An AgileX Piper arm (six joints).
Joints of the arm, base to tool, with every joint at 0 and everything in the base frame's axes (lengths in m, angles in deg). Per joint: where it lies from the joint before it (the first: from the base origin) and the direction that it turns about. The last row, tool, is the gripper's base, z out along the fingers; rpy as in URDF.
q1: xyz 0.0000 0.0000 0.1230 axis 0 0 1
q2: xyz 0.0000 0.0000 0.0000 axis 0 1 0
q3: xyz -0.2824 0.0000 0.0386 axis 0 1 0
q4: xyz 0.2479 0.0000 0.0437 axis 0.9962 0 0.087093
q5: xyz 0.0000 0.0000 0.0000 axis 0 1 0
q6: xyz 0.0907 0.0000 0.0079 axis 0.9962 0 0.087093
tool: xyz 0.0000 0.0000 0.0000 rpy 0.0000 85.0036 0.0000
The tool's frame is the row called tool.
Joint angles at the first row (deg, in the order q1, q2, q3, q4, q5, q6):
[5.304, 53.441, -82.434, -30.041, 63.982, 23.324]
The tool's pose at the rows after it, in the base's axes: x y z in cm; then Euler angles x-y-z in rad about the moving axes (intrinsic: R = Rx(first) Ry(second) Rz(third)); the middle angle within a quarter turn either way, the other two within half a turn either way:
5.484, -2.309, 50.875, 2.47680, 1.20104, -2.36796
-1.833, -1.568, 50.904, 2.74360, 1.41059, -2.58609
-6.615, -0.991, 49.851, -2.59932, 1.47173, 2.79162
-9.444, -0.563, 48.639, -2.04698, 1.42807, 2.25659
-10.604, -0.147, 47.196, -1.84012, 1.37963, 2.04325
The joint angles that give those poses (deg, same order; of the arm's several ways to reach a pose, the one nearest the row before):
[5.302, 41.162, -82.569, -19.849, 65.164, 18.411]
[5.306, 30.315, -82.972, -9.594, 66.507, 13.932]
[5.306, 23.256, -83.089, -2.517, 69.711, 12.217]
[5.306, 18.777, -82.729, 2.061, 72.700, 11.506]
[5.305, 15.087, -79.805, 5.505, 72.700, 9.998]

